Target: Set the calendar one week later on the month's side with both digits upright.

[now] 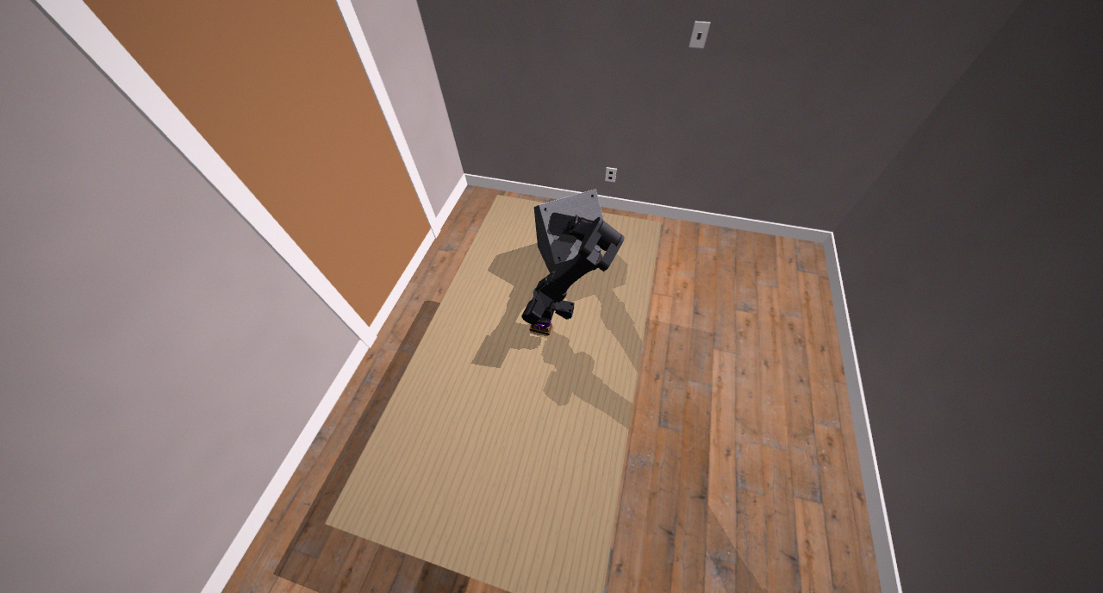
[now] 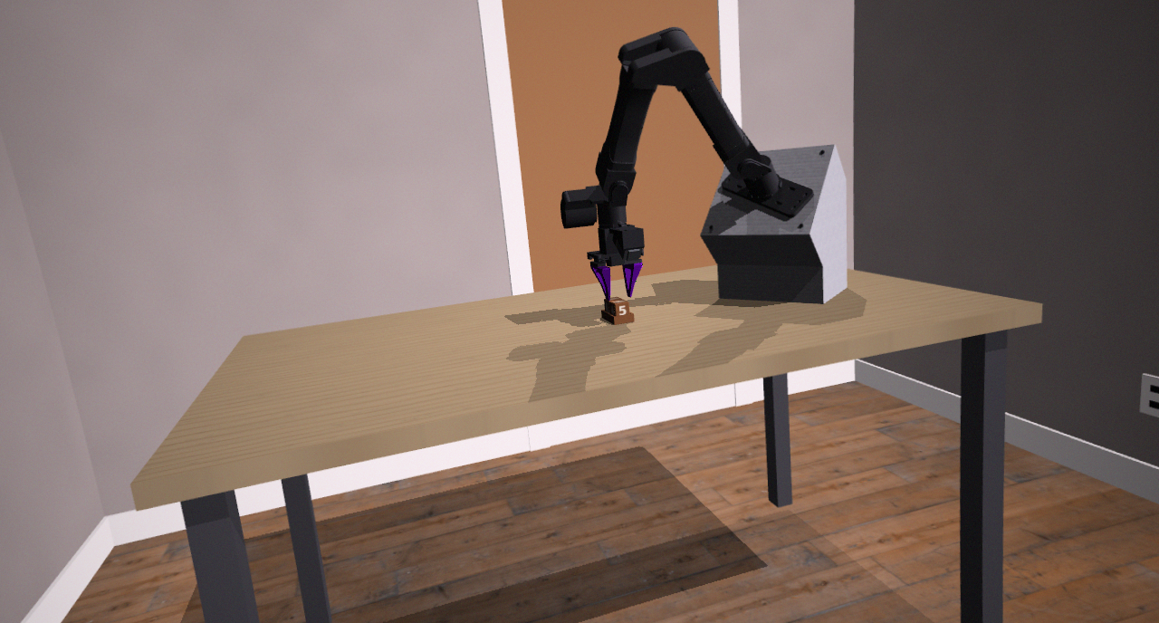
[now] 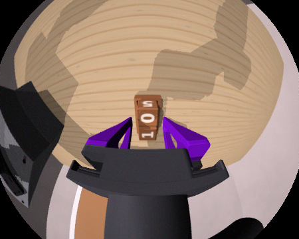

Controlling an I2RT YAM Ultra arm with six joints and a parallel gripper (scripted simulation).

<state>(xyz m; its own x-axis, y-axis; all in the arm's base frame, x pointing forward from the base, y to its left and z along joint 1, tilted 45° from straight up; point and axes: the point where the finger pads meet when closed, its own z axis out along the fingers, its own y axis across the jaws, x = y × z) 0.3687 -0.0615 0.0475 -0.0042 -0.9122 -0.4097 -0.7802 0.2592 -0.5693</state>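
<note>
My gripper is now 5 cm above the brown tray and 2 cm to the left of it.
</note>
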